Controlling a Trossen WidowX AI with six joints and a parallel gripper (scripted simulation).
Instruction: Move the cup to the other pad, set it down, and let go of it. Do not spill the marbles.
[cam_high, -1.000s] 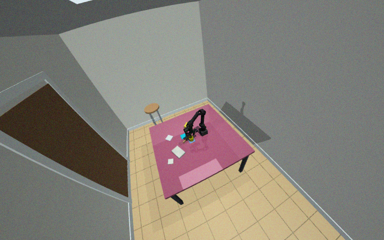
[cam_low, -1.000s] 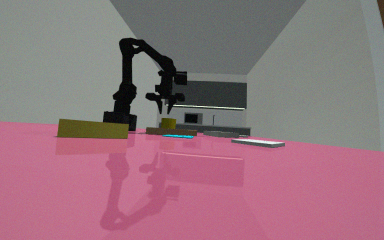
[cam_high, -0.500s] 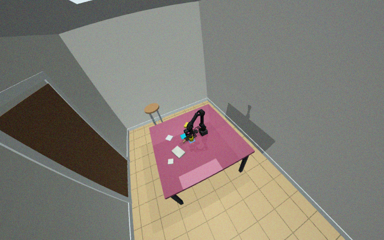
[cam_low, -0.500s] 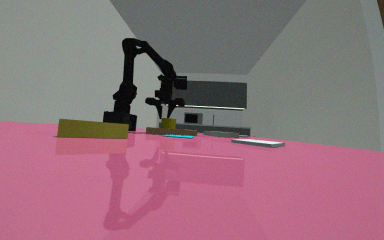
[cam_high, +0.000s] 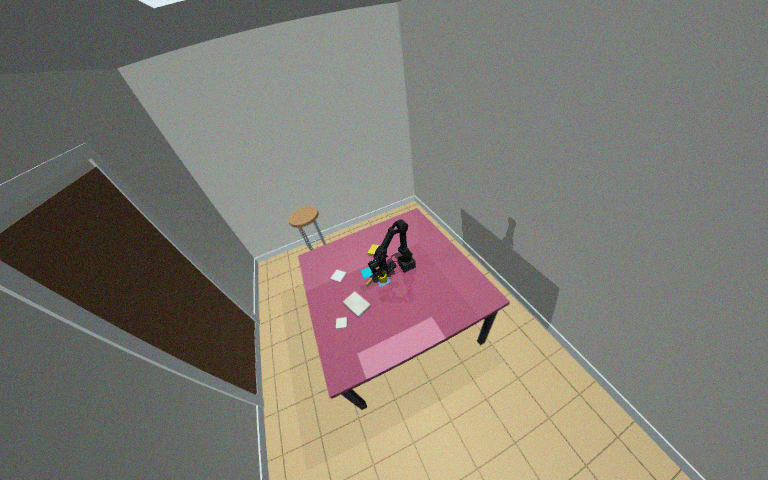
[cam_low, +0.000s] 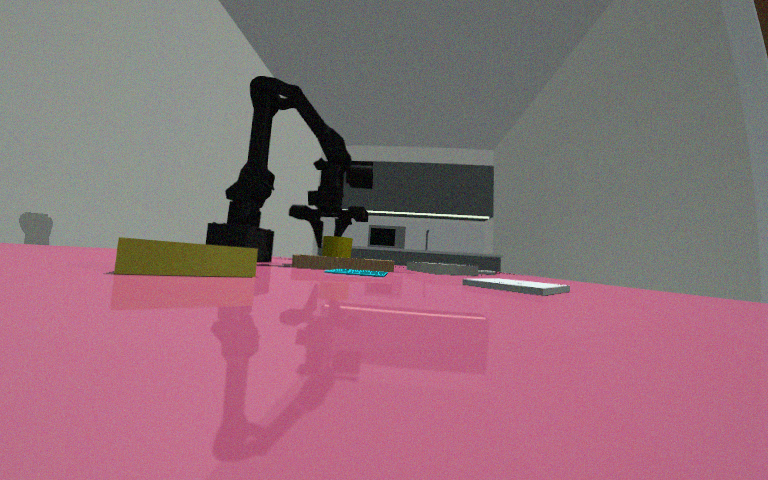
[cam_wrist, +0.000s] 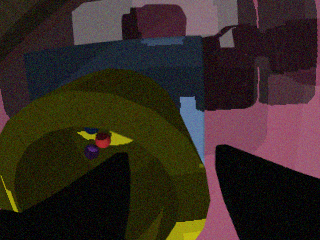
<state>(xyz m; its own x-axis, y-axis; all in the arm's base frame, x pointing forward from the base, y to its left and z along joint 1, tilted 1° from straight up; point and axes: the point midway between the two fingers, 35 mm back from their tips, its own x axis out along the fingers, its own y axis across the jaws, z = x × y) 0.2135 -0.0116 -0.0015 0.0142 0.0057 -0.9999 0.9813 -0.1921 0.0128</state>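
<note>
My gripper tip is now 20 mm short of the cup and 10 mm above it. The rest, counted from my gripper tip: light blue pad 30 mm ahead, 50 mm below; marble 40 mm ahead, 10 mm to the right, 30 mm below; wooden slat 50 mm ahead, 80 mm to the right, 40 mm below.
</note>
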